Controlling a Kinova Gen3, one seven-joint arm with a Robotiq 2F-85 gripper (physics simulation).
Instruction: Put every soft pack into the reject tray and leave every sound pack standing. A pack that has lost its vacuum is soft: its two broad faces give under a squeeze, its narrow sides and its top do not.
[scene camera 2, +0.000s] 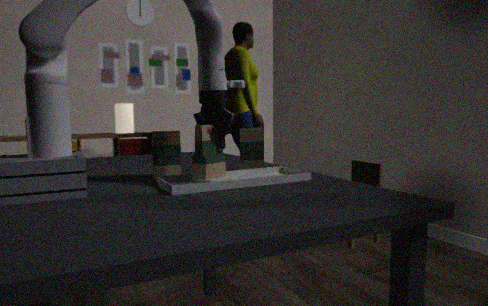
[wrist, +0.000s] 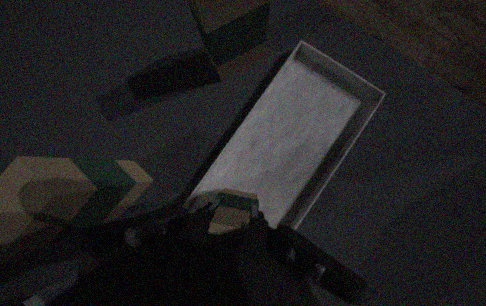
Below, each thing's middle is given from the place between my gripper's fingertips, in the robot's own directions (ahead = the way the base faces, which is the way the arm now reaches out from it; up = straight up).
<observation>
I see my gripper 8 cm above the pale reject tray (scene camera 2: 175, 184), 5 cm short of it and 1 cm to the left of it.
</observation>
